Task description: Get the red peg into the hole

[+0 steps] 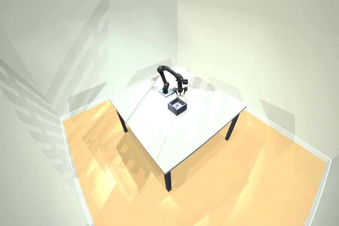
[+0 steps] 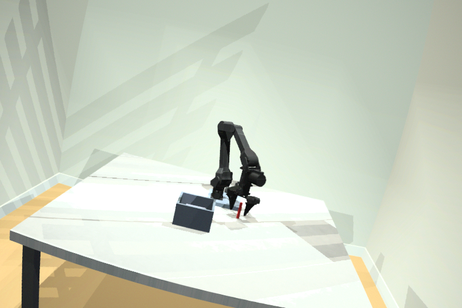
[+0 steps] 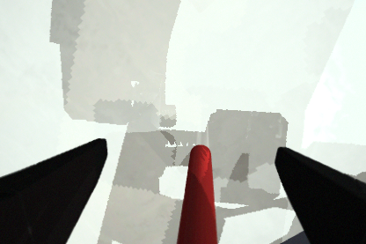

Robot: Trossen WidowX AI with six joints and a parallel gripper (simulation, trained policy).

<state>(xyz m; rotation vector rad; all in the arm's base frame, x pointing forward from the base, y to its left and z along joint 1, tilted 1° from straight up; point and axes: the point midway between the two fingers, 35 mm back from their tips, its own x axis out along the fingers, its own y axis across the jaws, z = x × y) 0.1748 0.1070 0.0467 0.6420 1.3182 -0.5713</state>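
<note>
Now: the red peg 2 cm behind my gripper tip, 1 cm to the left of it and 1 cm above it. From my gripper tip the other things lie so: grey box: 14 cm ahead, 19 cm to the right, 1 cm below.
</note>
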